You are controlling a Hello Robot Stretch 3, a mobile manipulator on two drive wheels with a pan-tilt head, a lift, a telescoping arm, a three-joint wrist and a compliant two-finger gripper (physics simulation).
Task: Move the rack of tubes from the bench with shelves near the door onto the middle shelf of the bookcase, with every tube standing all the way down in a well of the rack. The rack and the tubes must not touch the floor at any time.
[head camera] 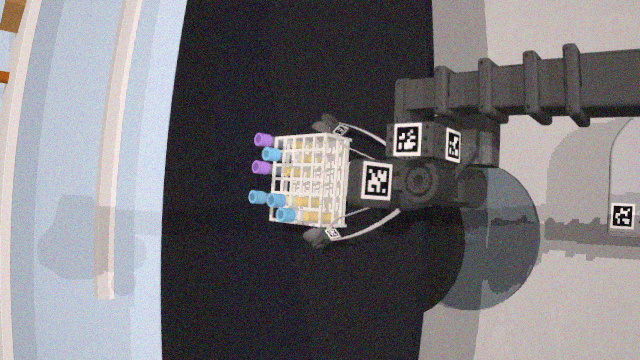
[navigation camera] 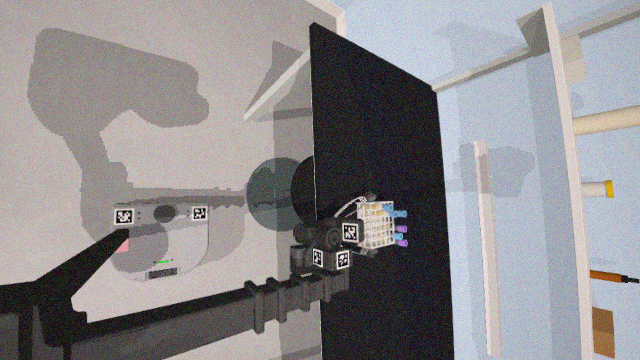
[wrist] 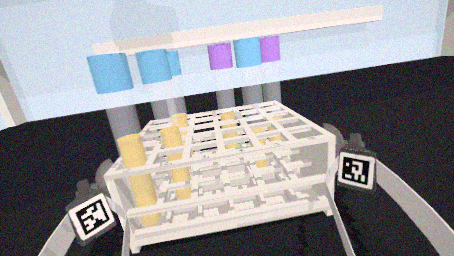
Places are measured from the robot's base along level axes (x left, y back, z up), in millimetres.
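Pixels of known places: gripper, between the fingertips: [head camera: 312, 182] [navigation camera: 374, 222] [wrist: 219, 159]; robot's base, origin of its link: [navigation camera: 164, 212].
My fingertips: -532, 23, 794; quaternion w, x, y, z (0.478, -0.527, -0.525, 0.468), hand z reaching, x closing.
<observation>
For each thing: its top centre in the pictures, then the offset to it from my fingertips, as dx, dy, dz. "spot": a spot on its surface instead. Level surfaces: height alone.
- white rack, centre of its top: [wrist: 216, 125] [head camera: 295, 179] [navigation camera: 382, 223] -10, +2, +25
- black bench top, height of its surface: dz -32
- orange tool, a spot on its surface: [navigation camera: 607, 276] spot: -464, +163, +460
- brown box, a spot on its surface: [navigation camera: 603, 330] spot: -417, +301, +446
The white rack [head camera: 346, 185] [wrist: 230, 218] stands on the black bench top [head camera: 225, 300] [navigation camera: 380, 140] [wrist: 400, 100]. Several clear tubes with yellow contents stand upright in it, with blue caps [head camera: 286, 215] [wrist: 110, 73] and purple caps [head camera: 263, 139] [wrist: 220, 56] well above the top grid. The front left tube reaches the lower level; the bottoms of the others are partly hidden. My gripper [head camera: 321, 180] [navigation camera: 369, 224] [wrist: 219, 159] is shut on the rack, one pad against each end. The pads are partly hidden behind its ends in the wrist view. The bookcase does not show.
A pale ledge [head camera: 104, 200] [navigation camera: 487, 250] [wrist: 240, 29] runs behind the bench. Shelves past it hold an orange tool [navigation camera: 607, 276] and a brown box [navigation camera: 603, 330]. A round teal disc [head camera: 500, 280] [navigation camera: 265, 200] shows at the bench's front edge, near my base [navigation camera: 190, 250].
</observation>
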